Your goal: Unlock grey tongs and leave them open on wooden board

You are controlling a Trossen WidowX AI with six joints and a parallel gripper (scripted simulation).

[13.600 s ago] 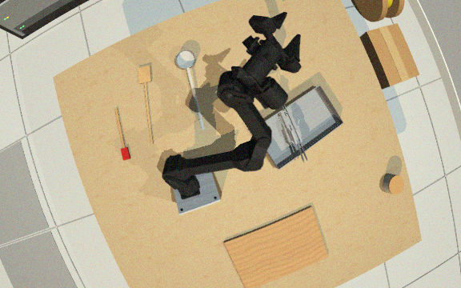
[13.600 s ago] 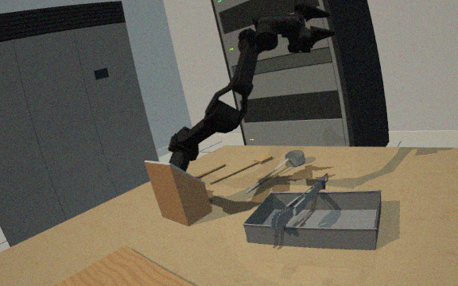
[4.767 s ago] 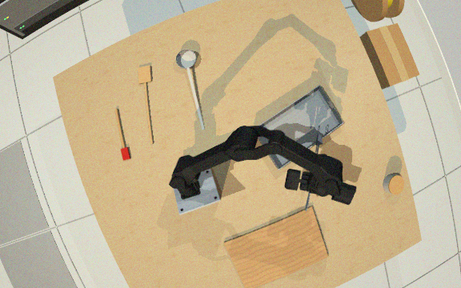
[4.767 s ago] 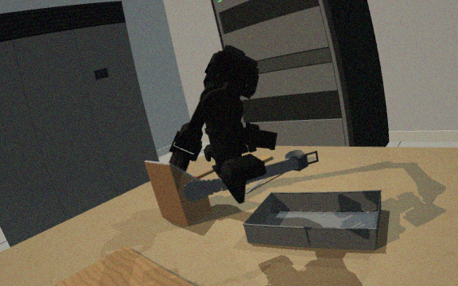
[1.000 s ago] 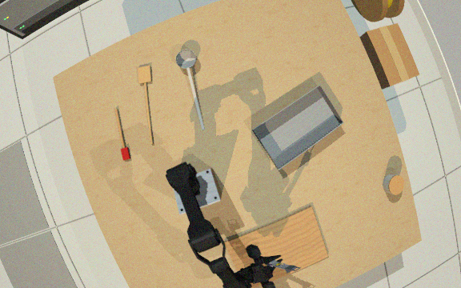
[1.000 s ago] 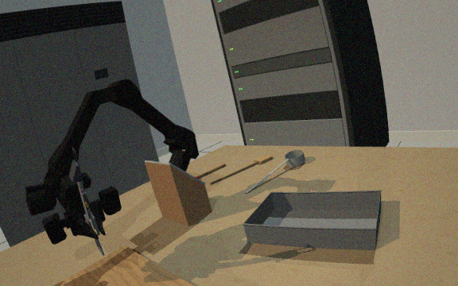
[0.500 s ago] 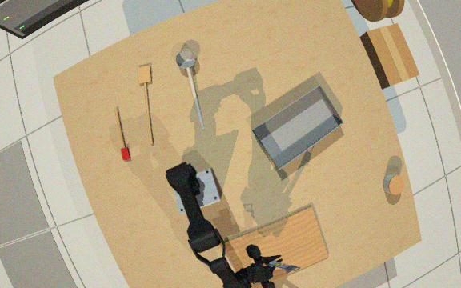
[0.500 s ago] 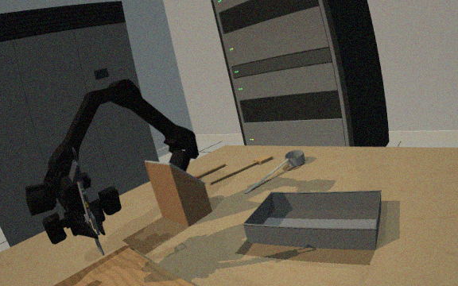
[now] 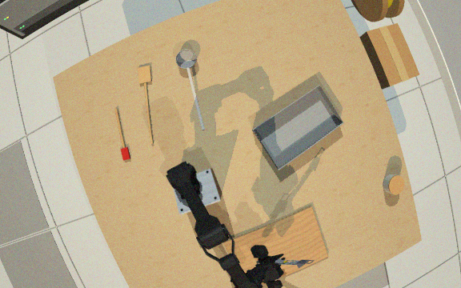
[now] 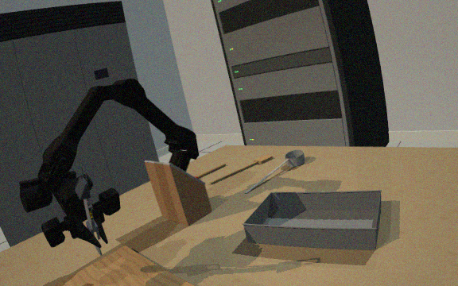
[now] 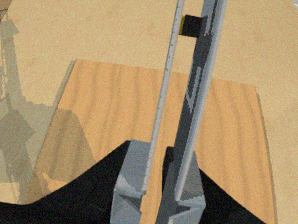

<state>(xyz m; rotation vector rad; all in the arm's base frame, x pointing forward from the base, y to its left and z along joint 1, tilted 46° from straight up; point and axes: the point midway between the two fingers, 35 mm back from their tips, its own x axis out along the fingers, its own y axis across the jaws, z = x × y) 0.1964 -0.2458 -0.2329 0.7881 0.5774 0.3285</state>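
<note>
My gripper tip is now 13 cm above the wooden board, 2 cm to the left of it and 1 cm past it. Also, from my gripper tip: cork-lidded jar 53 cm ahead, 10 cm below, 6 cm to the left; grey roasting tin 41 cm to the left, 21 cm ahead, 11 cm below; red-tipped stick 58 cm to the left, 44 cm behind, 13 cm below.
</note>
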